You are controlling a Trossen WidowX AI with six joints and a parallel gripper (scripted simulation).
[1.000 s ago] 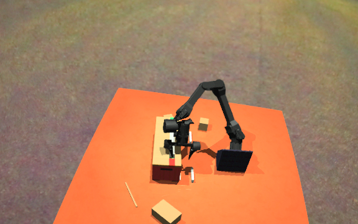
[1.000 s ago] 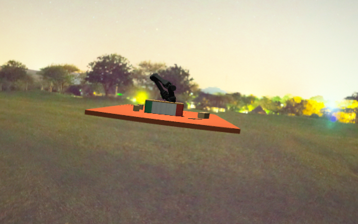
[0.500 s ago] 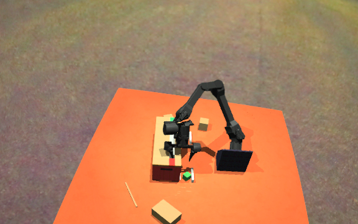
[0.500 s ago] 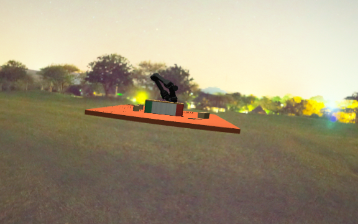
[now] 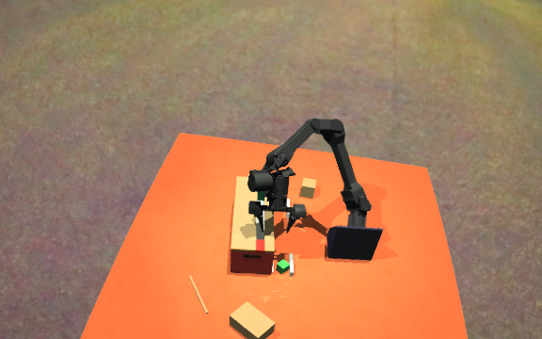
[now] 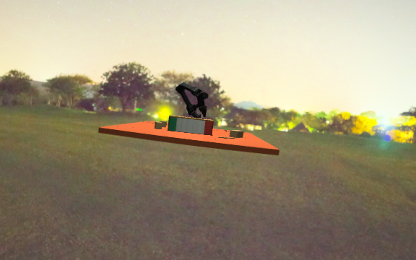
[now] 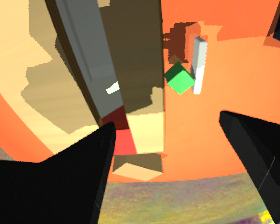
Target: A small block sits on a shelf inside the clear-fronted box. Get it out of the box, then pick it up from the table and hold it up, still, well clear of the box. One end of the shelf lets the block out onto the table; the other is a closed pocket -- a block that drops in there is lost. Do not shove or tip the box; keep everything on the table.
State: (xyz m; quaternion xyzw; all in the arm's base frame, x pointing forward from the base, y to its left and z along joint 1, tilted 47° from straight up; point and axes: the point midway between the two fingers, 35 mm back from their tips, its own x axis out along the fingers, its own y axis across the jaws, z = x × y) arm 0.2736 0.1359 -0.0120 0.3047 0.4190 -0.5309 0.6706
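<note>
Right now the green block is 130 mm below my gripper tip, 50 mm behind it and 30 mm to the left of it. Round my gripper tip: long box: 110 mm to the right, 80 mm below, 60 mm ahead; then thin tan rod: 230 mm to the left, 200 mm ahead, 140 mm below.
</note>
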